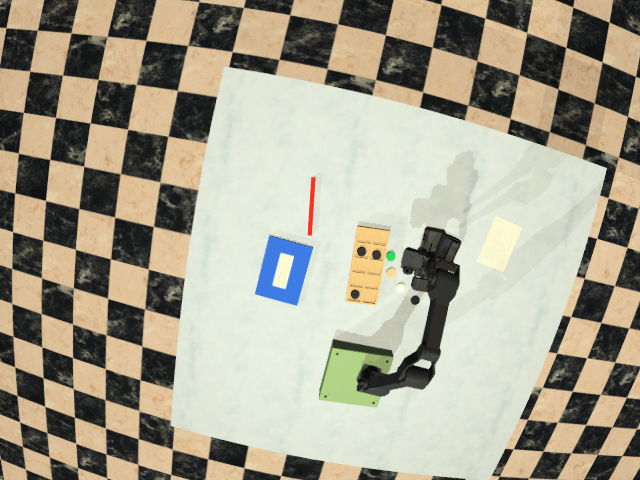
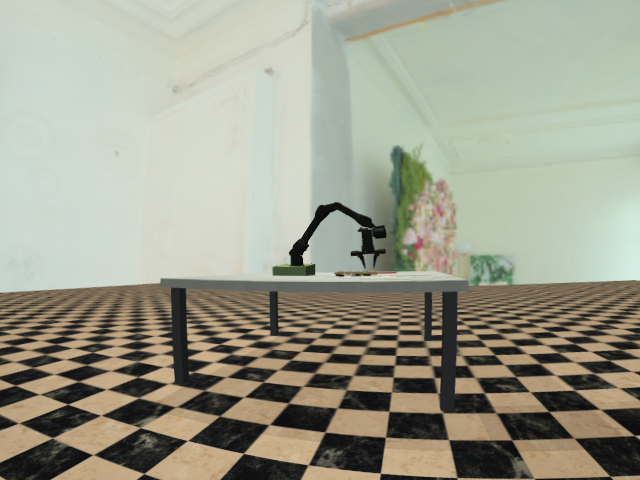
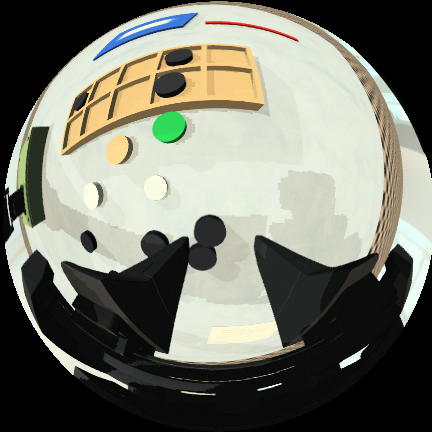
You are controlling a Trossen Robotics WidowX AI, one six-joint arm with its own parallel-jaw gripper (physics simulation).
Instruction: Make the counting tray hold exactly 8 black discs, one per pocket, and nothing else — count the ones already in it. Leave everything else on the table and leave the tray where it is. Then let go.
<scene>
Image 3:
gripper: 221, 241
tan counting tray: 220, 75
green disc: 170, 126, on the table
</scene>
